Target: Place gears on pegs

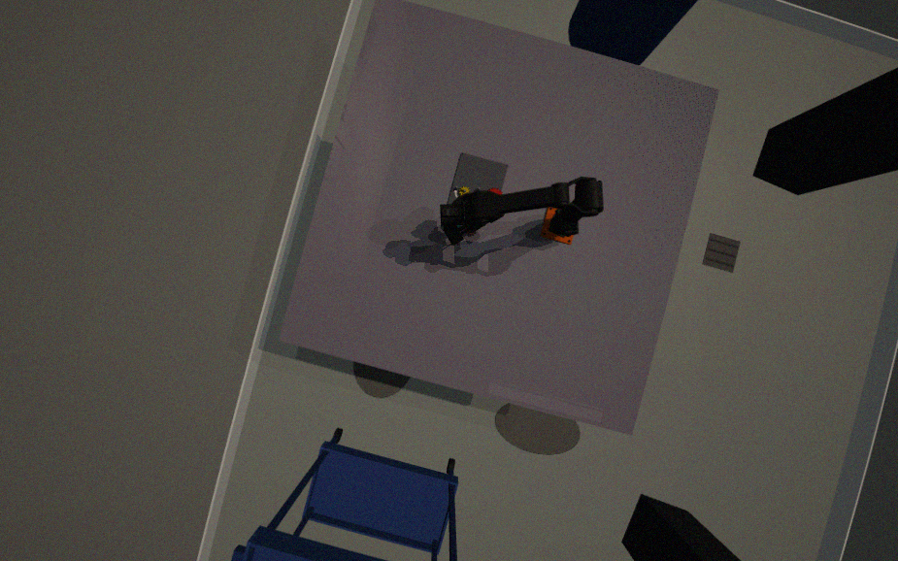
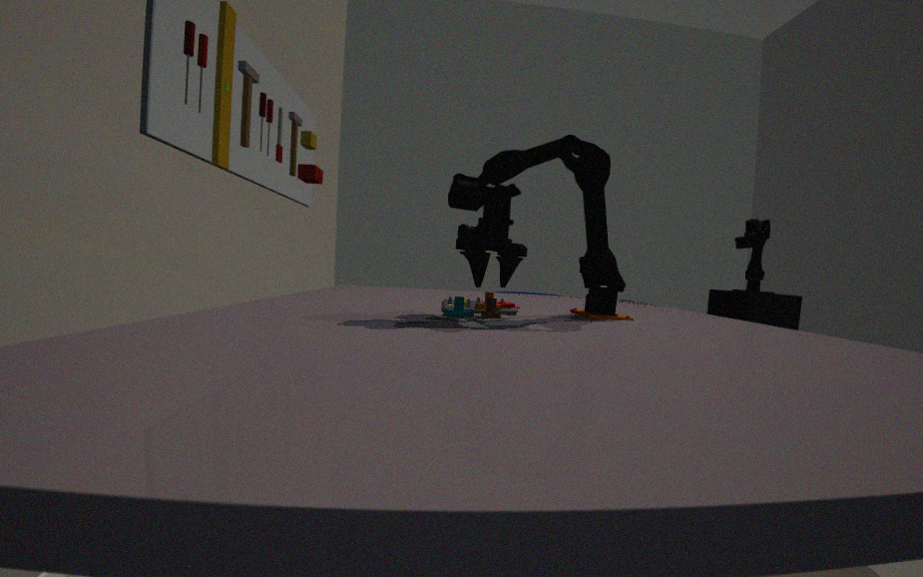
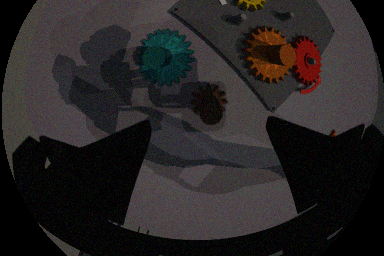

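Right now the small brown gear is 5 cm below my gripper tip. Round my gripper tip: red gear (14 cm to the right, 5 cm below, 4 cm behind); teal gear (7 cm ahead, 5 cm below); orange gear (9 cm to the right, 4 cm below).
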